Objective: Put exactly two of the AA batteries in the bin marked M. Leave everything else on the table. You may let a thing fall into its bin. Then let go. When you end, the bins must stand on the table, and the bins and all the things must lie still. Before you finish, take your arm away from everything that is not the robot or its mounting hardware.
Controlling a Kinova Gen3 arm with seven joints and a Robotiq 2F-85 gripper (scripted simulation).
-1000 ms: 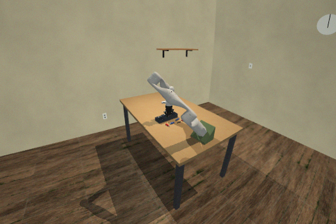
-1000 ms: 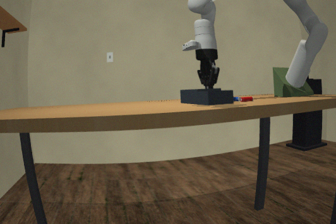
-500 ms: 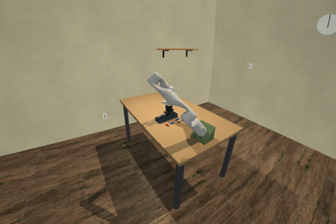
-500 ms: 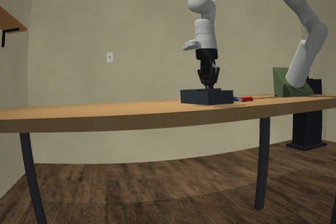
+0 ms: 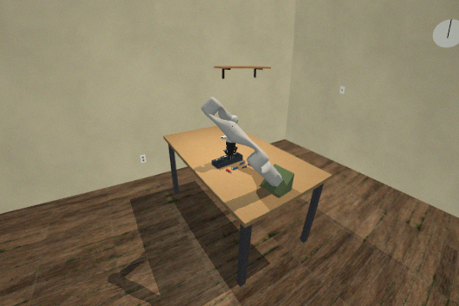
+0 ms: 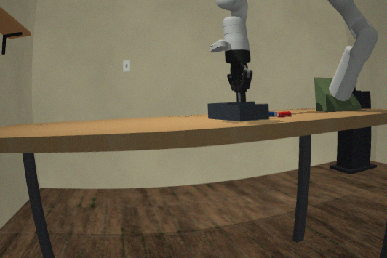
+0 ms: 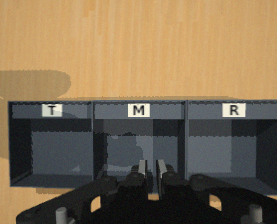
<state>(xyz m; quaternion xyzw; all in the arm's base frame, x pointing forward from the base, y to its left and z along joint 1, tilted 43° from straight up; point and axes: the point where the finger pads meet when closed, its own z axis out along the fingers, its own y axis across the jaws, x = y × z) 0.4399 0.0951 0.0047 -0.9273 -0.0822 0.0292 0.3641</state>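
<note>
The dark bin is 20 mm ahead of my hand, 10 mm to the left of it and 30 mm below it. From my hand the other things lie so: red AA battery 110 mm behind, 120 mm to the right, 50 mm below; then black screw 120 mm behind, 60 mm to the right, 50 mm below; then blue AA battery 100 mm behind, 20 mm to the left, 50 mm below.
</note>
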